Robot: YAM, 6 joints.
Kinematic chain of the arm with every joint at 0, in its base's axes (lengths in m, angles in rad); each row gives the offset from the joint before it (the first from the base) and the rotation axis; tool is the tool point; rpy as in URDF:
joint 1: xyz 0 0 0.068 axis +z
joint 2: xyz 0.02 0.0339 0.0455 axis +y
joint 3: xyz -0.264 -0.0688 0 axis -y
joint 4: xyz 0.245 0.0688 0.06 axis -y
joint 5: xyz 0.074 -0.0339 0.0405 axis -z
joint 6: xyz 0.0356 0 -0.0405 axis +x
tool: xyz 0 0 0 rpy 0 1.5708 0
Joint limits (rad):
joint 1: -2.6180..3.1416
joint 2: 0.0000..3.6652
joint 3: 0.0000..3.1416
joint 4: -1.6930..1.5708
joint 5: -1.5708..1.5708
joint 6: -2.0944..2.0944
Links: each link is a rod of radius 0.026 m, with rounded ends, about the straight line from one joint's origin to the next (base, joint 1, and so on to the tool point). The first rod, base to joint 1, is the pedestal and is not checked.
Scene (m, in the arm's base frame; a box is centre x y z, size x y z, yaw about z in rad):
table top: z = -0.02
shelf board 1: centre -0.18 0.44 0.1 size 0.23 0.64 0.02 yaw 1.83
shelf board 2: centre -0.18 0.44 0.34 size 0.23 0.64 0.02 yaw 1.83
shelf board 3: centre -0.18 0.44 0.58 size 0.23 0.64 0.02 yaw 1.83
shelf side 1: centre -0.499 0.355 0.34 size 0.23 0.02 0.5 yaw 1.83
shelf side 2: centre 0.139 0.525 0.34 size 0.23 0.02 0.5 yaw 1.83
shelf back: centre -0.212 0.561 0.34 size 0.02 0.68 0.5 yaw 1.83
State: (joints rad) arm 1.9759 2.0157 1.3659 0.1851 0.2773 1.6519
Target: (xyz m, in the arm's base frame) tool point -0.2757 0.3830 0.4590
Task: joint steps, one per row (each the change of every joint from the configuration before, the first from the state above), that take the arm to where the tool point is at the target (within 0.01 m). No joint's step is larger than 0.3 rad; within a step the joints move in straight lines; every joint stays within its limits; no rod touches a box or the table.
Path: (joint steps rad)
1: 0.0387 -0.2391 -0.2226 -0.1221 0.0089 0.0000
2: 0.0387 -0.2391 -0.2226 -0.1221 0.0088 0.0000
3: 0.0387 -0.2390 -0.2226 -0.1222 0.0089 0.0000
4: 0.1085 0.0228 0.2363 0.1001 -0.0225 0.0000
5: 0.1085 0.0228 0.2363 0.1000 -0.0225 0.0000
6: 0.1085 0.0229 0.2364 0.1001 -0.0225 0.0000
7: -0.0687 0.2065 0.2003 0.0745 -0.0038 0.0000
8: -0.0686 0.2065 0.2004 0.0746 -0.0038 0.0000
9: -0.0687 0.2065 0.2003 0.0746 -0.0039 0.0000

